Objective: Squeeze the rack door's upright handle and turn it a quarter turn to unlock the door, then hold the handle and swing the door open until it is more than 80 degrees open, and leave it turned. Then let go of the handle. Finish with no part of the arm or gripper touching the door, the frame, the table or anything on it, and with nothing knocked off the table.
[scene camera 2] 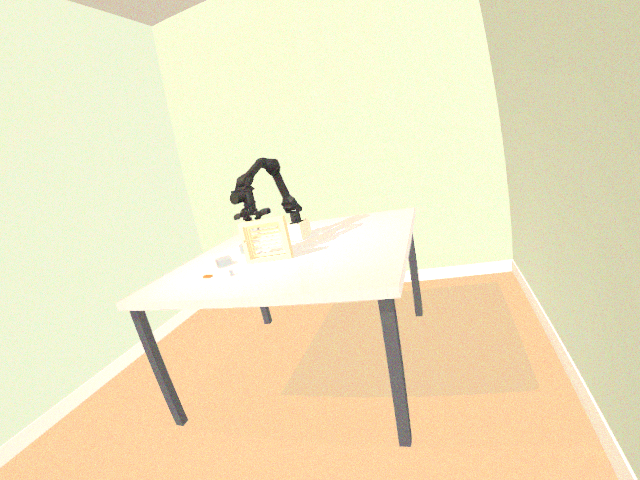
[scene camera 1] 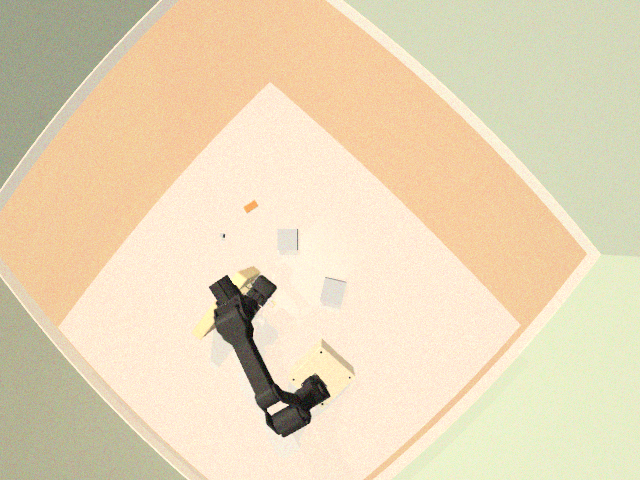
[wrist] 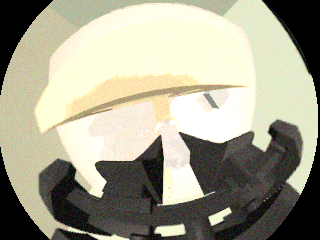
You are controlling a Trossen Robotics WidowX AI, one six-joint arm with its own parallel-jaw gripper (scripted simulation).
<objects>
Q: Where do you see a rack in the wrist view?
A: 144, 59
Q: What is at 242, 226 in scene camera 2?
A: A rack.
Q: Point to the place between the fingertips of my gripper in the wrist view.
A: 169, 136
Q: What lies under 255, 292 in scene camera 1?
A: My gripper.
</objects>
